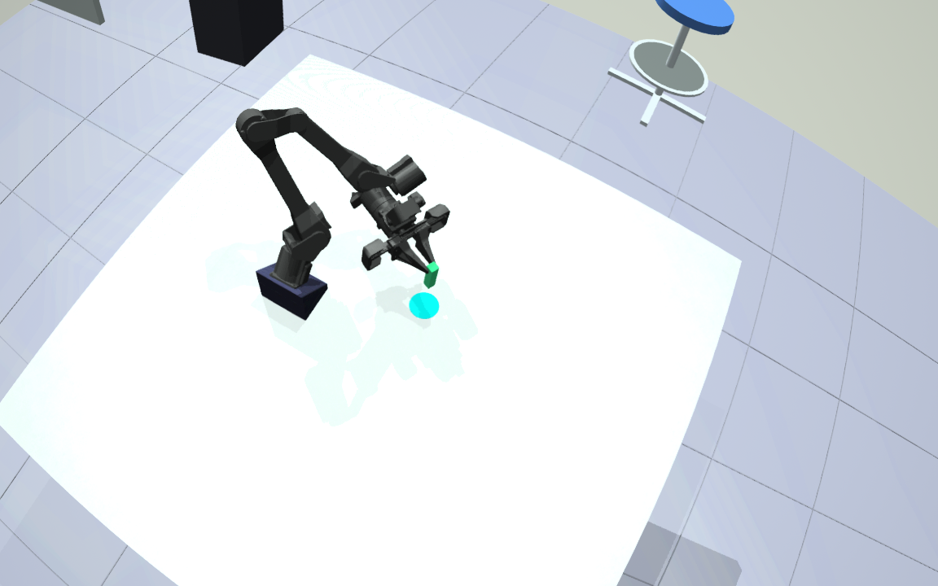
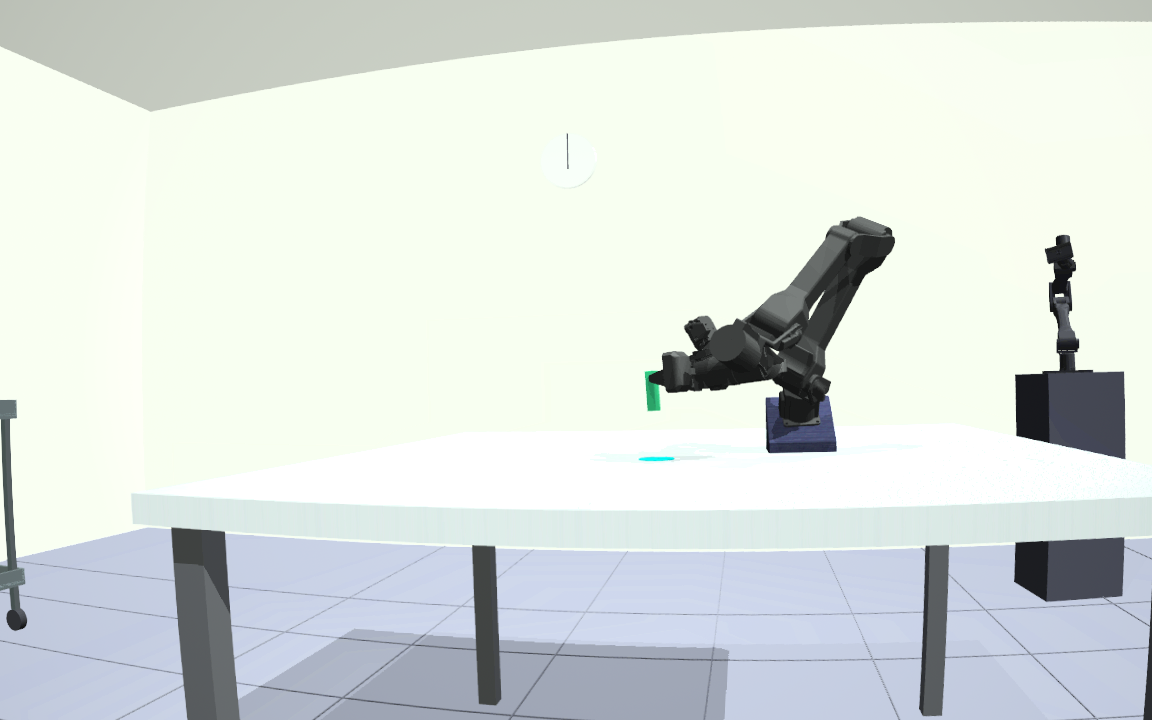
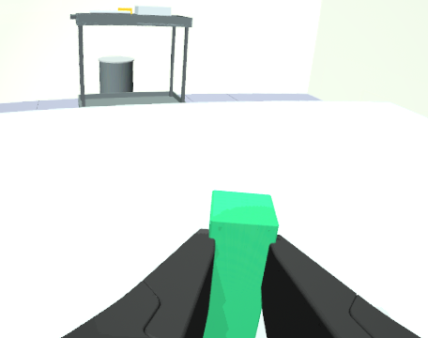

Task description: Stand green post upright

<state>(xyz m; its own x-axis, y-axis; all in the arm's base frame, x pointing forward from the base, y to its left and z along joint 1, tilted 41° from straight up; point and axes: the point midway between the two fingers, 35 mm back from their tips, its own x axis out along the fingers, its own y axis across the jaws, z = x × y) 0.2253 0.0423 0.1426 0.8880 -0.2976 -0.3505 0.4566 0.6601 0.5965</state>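
Now: gripper tip 1 cm past the cyan circle and 13 cm above it. Round my gripper tip: green post 2 cm below.
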